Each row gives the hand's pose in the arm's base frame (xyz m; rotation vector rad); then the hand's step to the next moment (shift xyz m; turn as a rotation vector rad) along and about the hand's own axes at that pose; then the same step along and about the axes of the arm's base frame.
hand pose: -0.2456 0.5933 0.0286 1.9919 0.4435 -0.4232
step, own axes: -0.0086 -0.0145 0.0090 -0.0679 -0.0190 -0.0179
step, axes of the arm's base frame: -0.0154 -0.0030 -0.0109 -0.0664 0.0155 0.0253
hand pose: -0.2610 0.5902 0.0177 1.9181 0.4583 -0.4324
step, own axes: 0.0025 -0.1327 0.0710 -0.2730 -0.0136 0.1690
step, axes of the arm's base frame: -0.0707 -0.0178 -0.1317 -0.2564 -0.1833 0.0627
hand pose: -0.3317 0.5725 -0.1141 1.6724 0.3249 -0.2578
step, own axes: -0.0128 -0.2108 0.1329 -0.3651 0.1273 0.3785
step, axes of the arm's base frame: -0.0850 -0.1093 -0.2076 -0.2878 -0.4125 0.1994
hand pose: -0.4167 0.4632 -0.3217 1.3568 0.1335 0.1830
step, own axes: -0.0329 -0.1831 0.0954 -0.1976 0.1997 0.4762
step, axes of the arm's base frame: -0.0032 -0.1351 -0.1596 -0.1082 -0.4566 0.2924
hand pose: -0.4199 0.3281 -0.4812 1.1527 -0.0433 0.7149
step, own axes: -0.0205 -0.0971 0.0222 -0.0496 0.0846 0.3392
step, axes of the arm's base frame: 0.0432 -0.0495 -0.0776 0.0249 -0.2925 0.1962
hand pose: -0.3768 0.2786 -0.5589 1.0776 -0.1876 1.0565
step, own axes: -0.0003 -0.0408 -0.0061 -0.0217 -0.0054 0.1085
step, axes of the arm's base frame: 0.0294 0.0020 -0.0288 0.0301 -0.0992 0.0390
